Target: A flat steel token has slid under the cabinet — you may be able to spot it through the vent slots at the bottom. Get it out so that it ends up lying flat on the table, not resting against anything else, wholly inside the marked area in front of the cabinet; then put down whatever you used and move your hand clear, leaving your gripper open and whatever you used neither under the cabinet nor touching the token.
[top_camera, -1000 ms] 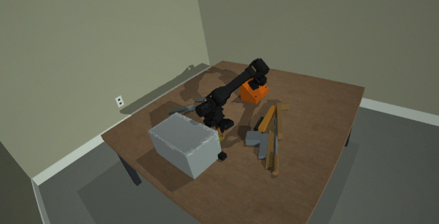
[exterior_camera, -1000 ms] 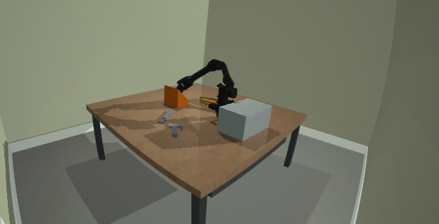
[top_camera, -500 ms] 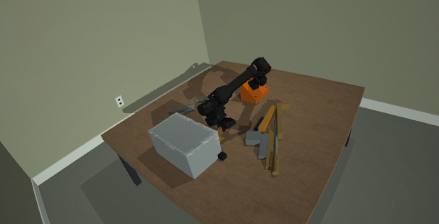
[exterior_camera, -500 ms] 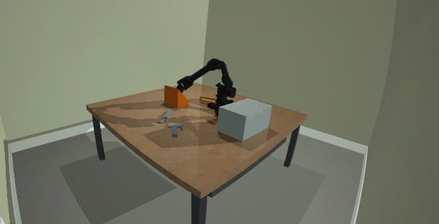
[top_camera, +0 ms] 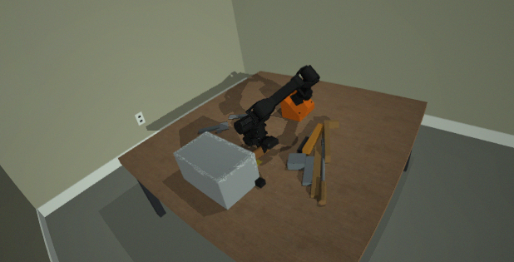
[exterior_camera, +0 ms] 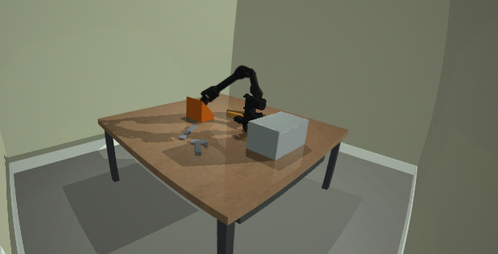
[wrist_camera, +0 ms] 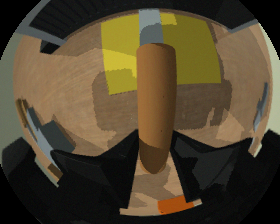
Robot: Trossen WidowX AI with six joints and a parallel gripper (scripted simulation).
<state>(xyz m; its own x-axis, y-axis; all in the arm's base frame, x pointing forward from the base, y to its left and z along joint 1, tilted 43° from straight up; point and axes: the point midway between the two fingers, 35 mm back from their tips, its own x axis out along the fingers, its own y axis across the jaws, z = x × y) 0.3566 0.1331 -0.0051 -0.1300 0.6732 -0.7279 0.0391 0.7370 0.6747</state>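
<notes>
My gripper tip is 21 cm past the orange bar, 14 cm to the right of it and 1 cm below it. Round my gripper tip: grey block 18 cm to the left, 3 cm behind, 1 cm above; then wooden stick 28 cm to the left, 5 cm behind; then grey t-piece 37 cm to the right, 1 cm ahead.
</notes>
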